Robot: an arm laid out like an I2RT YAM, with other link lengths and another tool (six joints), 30 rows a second.
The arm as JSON. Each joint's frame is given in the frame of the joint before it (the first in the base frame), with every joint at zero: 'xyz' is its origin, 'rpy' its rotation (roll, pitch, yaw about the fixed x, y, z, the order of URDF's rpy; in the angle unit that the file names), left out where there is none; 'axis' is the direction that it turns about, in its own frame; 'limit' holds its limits. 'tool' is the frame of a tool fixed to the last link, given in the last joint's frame.
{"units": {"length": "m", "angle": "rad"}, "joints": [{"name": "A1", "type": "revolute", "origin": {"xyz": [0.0, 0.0, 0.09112]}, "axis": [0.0, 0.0, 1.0], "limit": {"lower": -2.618, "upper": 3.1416}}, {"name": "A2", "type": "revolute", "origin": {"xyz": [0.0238, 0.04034, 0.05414], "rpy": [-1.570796, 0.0, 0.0]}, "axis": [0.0, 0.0, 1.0], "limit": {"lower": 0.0, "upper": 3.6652}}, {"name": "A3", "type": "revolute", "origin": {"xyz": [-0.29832, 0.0, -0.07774], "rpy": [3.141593, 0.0, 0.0]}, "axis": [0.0, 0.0, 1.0], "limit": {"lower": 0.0, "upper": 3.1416}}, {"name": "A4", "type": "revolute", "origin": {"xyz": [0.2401, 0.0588, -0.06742]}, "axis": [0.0, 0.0, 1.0], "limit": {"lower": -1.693, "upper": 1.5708}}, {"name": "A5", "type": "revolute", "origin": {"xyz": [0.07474, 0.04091, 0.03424], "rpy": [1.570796, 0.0, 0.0]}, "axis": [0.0, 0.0, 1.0], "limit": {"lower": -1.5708, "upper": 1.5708}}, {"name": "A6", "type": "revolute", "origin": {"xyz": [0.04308, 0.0, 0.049], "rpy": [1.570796, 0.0, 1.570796]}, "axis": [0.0, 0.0, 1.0], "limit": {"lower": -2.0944, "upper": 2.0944}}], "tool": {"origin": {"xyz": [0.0, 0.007, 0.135], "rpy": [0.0, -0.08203, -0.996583]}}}
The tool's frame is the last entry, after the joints.
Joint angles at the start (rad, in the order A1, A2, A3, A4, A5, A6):
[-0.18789 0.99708 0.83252 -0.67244 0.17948 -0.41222]
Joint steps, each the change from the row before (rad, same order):
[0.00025 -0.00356 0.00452 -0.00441 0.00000 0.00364]
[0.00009 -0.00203 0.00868 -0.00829 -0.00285 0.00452]
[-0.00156 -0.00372 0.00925 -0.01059 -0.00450 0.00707]
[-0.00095 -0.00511 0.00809 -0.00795 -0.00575 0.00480]
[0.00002 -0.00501 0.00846 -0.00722 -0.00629 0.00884]
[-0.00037 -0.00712 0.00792 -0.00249 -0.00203 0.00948]
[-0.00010 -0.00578 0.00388 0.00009 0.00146 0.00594]
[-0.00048 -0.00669 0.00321 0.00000 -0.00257 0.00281]
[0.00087 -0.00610 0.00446 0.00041 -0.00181 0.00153]
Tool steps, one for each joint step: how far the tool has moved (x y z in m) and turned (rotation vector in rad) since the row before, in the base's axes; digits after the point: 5 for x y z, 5 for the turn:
[-0.00031 0.00015 0.00198 0.00155 -0.00469 -0.00241]
[-0.00010 0.00058 0.00260 0.00441 -0.00412 -0.00128]
[-0.00066 0.00055 0.00283 0.00720 -0.00504 -0.00366]
[-0.00038 0.00087 0.00308 0.00616 -0.00735 -0.00053]
[-0.00011 0.00121 0.00330 0.00891 -0.00954 -0.00207]
[0.00020 0.00029 0.00445 0.00512 -0.01530 -0.00576]
[-0.00003 -0.00024 0.00300 0.00096 -0.01107 -0.00532]
[-0.00007 0.00036 0.00285 0.00175 -0.01087 -0.00064]
[0.00028 0.00051 0.00332 0.00018 -0.01145 0.00110]

